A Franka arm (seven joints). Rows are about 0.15 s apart.
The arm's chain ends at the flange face. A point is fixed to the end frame.
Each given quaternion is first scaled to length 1.
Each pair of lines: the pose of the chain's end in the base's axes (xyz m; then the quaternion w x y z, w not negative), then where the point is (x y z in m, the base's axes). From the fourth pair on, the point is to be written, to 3 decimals.
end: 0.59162, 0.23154, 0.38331, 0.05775, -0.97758, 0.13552, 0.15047
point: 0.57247 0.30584 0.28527
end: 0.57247, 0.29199, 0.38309, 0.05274, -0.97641, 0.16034, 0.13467
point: 0.55955 0.36496 0.28305
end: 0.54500, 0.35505, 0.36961, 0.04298, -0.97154, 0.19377, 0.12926
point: 0.53700 0.42574 0.26744
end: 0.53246, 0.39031, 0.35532, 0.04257, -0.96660, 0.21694, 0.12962
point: 0.527 0.461 0.253
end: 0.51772, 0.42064, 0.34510, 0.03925, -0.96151, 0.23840, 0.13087
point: 0.515 0.490 0.242
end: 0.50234, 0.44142, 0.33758, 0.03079, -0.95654, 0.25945, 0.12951
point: 0.502 0.509 0.233
